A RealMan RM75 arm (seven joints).
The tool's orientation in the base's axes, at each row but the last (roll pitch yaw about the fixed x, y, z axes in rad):
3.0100, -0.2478, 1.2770
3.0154, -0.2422, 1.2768
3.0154, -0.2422, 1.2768
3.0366, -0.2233, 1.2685
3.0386, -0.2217, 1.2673
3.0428, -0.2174, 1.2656
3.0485, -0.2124, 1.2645
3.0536, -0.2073, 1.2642
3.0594, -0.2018, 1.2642
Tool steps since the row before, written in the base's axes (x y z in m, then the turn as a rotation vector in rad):
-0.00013, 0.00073, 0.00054, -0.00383, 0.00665, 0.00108
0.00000, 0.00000, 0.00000, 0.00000, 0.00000, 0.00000
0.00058, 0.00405, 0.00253, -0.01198, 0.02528, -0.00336
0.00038, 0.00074, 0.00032, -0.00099, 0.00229, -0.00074
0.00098, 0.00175, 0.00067, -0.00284, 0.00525, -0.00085
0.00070, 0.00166, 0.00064, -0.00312, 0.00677, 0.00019
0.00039, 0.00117, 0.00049, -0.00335, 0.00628, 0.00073
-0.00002, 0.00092, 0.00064, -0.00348, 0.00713, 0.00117
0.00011, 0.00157, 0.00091, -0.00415, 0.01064, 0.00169
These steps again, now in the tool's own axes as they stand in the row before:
0.00077, -0.00029, -0.00040, 0.00536, -0.00558, -0.00049
0.00000, 0.00000, 0.00000, 0.00000, 0.00000, 0.00000
0.00453, -0.00043, -0.00155, 0.01931, -0.01968, 0.00580
0.00087, 0.00016, -0.00011, 0.00168, -0.00174, 0.00096
0.00206, 0.00043, -0.00018, 0.00387, -0.00444, 0.00130
0.00189, 0.00019, -0.00022, 0.00543, -0.00508, 0.00051
0.00131, 0.00004, -0.00022, 0.00502, -0.00510, -0.00014
0.00098, -0.00026, -0.00047, 0.00586, -0.00545, -0.00044
0.00168, -0.00032, -0.00061, 0.00905, -0.00715, -0.00046

